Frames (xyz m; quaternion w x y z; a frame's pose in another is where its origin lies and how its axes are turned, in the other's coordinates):
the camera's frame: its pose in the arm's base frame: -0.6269 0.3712 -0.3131 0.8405 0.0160 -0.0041 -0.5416
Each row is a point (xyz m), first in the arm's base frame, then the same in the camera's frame.
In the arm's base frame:
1: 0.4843 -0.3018 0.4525
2: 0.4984 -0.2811 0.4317
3: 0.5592 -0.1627 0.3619
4: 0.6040 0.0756 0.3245
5: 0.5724 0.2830 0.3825
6: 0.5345 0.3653 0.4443
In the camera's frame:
1: 1.0641 0.7576 0.7534
2: 1.0513 0.7783 0.7318
3: 0.9693 0.8804 0.6579
4: 0.7713 1.0184 0.6141
5: 0.5688 1.0771 0.6682
6: 0.4775 1.0785 0.7290

